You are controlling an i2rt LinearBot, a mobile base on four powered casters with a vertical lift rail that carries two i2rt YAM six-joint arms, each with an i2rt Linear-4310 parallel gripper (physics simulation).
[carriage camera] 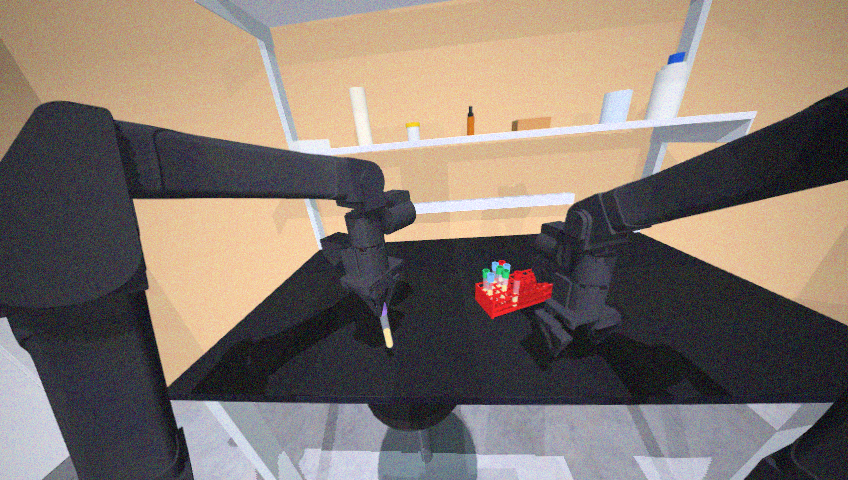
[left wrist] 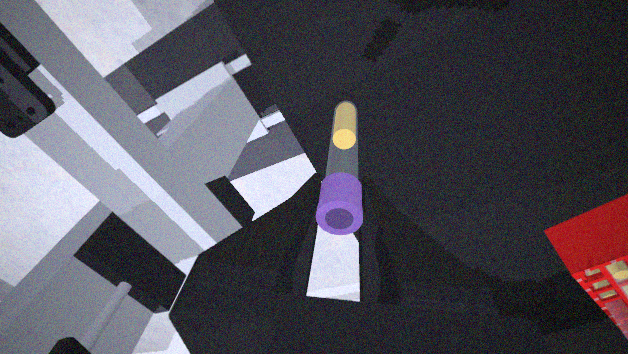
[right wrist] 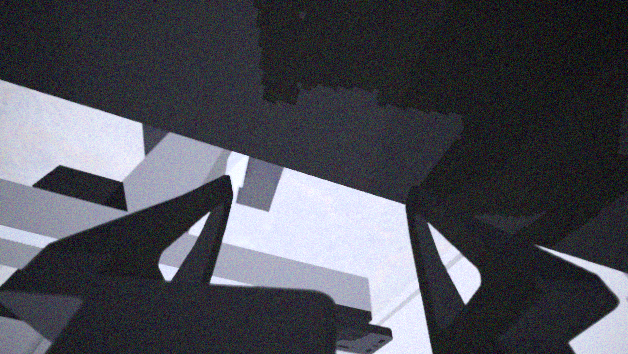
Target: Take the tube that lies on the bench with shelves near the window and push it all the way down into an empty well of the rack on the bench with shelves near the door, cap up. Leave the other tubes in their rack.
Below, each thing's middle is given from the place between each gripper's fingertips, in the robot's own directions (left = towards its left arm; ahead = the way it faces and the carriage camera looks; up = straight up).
Scene:
Now: left hand 20 cm short of the red rack (carriage camera: pixel 530 293), 33 cm to the left of it and 12 cm above it.
Right now my right hand is 230 mm short of the red rack, 30 mm to the right of it and 40 mm above it.

